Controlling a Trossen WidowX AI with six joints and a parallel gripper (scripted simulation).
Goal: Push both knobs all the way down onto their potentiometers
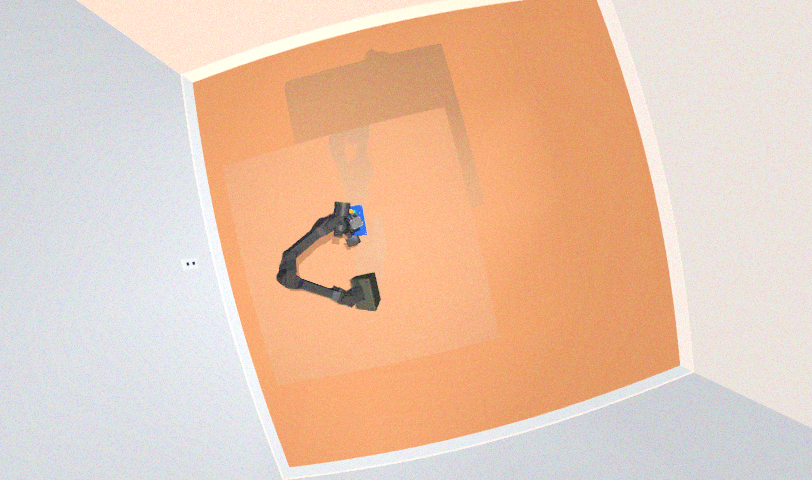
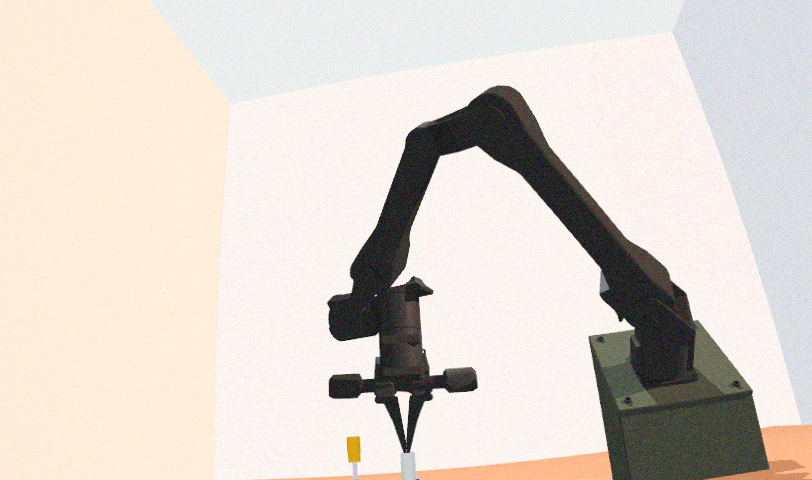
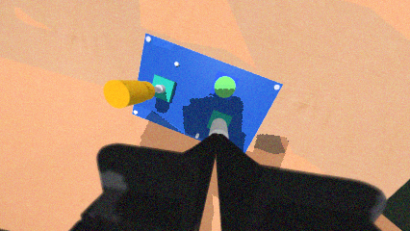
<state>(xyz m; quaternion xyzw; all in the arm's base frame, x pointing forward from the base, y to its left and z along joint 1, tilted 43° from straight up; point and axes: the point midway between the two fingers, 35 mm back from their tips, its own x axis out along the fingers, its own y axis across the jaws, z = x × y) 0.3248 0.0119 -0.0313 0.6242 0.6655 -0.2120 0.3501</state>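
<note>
The grey knob is 1 cm below my gripper tip.
</note>
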